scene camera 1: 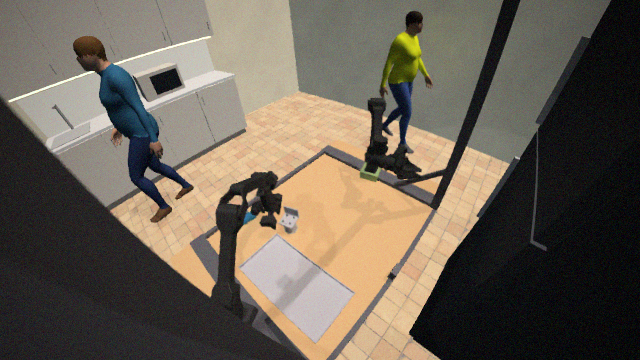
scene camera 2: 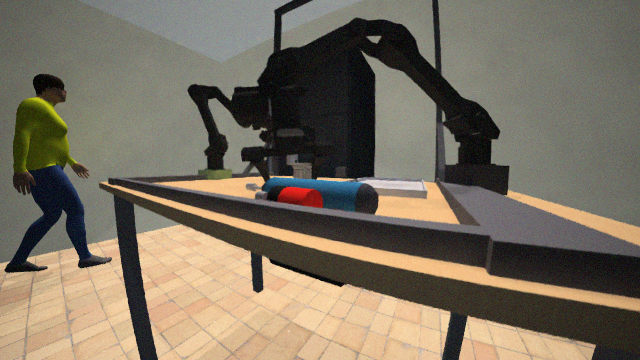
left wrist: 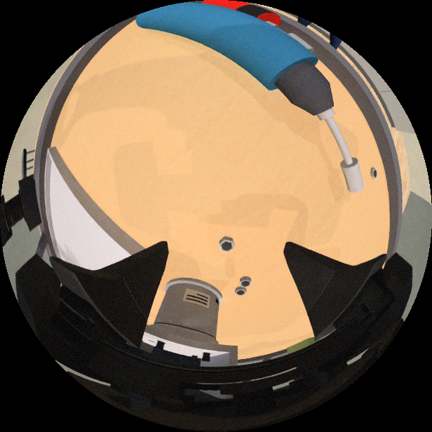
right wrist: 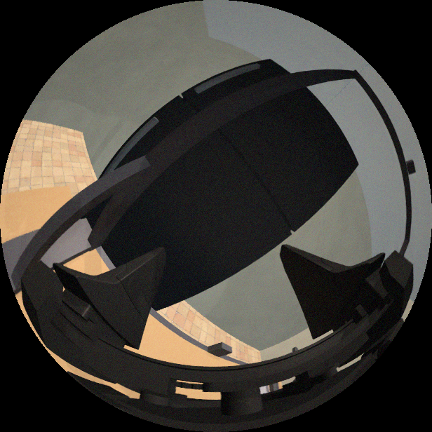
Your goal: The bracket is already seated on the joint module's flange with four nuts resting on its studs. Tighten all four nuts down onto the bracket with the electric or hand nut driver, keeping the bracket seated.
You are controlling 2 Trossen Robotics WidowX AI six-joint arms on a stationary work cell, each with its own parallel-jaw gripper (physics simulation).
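Where they show: left gripper, fingertip midpoint: [scene camera 1: 276,221]; right gripper, fingertip midpoint: [scene camera 1: 421,173]; left arm's base, origin of the base link: [scene camera 1: 235,314]; right arm's base, origin of the base link: [scene camera 2: 215,169].
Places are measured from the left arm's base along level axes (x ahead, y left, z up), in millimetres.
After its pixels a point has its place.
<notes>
A grey joint module [scene camera 1: 290,229] @(z -36, x 401, y -30 mm) [scene camera 2: 302,171] @(z -22, x 426, y 12 mm) [left wrist: 187,311] stands on the table with the pale bracket [scene camera 1: 289,219] @(z -2, x 428, y -19 mm) [left wrist: 221,356] on top. Dark spots show on the bracket; whether nuts sit there I cannot tell. Several loose nuts, such as one hex nut [left wrist: 226,244] and another by the rail [left wrist: 374,173], lie on the table. The blue driver [scene camera 1: 249,217] @(z -34, x 404, y 186 mm) [scene camera 2: 342,194] @(z -38, x 335, y 273 mm) [left wrist: 225,37] lies beside the red driver [scene camera 2: 300,197] @(z -41, x 377, y 285 mm) [left wrist: 227,4]. My left gripper [scene camera 1: 269,221] @(z -63, x 438, y 62 mm) [scene camera 2: 290,172] [left wrist: 228,248] is open and empty above the table near the module. My right gripper [scene camera 1: 418,170] @(z 195, x 636, y -522 mm) [right wrist: 224,253] is open and empty, far from it.
A white tray [scene camera 1: 280,255] @(z -64, x 283, y -29 mm) [scene camera 2: 400,188] @(z -65, x 174, y -41 mm) [left wrist: 75,230] lies near the left arm's base. A green block [scene camera 1: 370,173] @(z -26, x 844, y -311 mm) [scene camera 2: 215,174] @(z -45, x 845, y -254 mm) [left wrist: 301,345] is at the right arm's base. A dark rail [scene camera 2: 410,227] @(z -48, x 292, y 349 mm) edges the table. A frame post [scene camera 1: 470,115] @(z 431, x 711, y -647 mm) rises near the right gripper. Two people are beyond the table.
</notes>
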